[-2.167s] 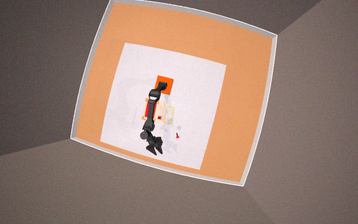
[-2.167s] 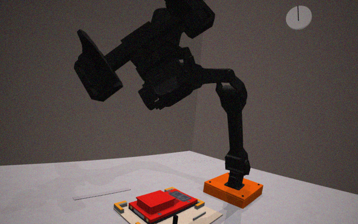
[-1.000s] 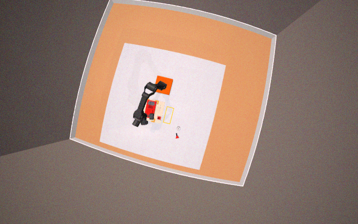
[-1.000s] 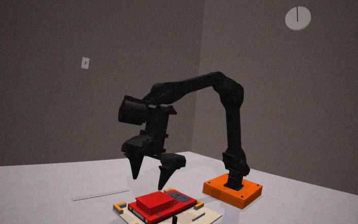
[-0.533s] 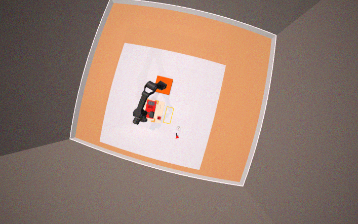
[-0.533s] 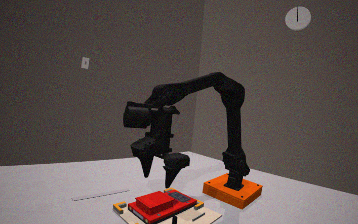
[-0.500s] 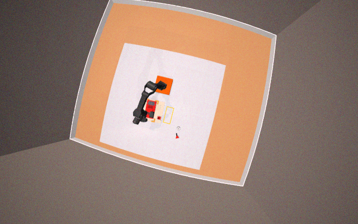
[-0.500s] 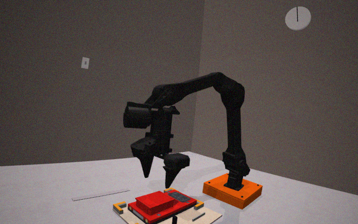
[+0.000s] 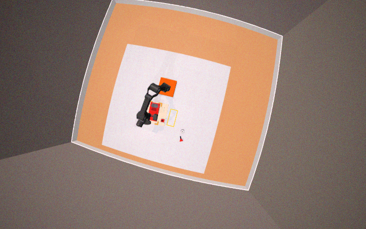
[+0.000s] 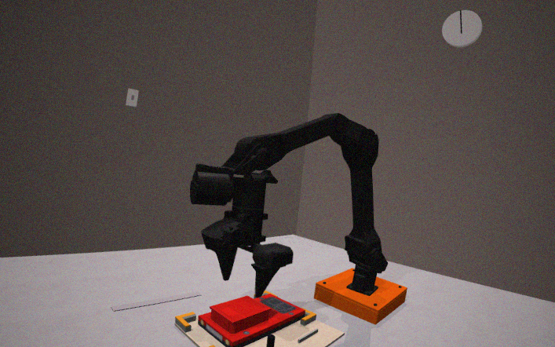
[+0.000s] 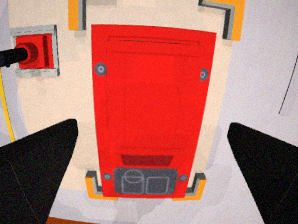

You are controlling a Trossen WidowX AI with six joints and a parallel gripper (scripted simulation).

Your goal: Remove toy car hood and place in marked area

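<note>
Right now the red hood is 5 cm below my gripper tip. From my gripper tip the other things lie so: thin grey strip (7 cm ahead, 19 cm to the right, 9 cm below).
</note>
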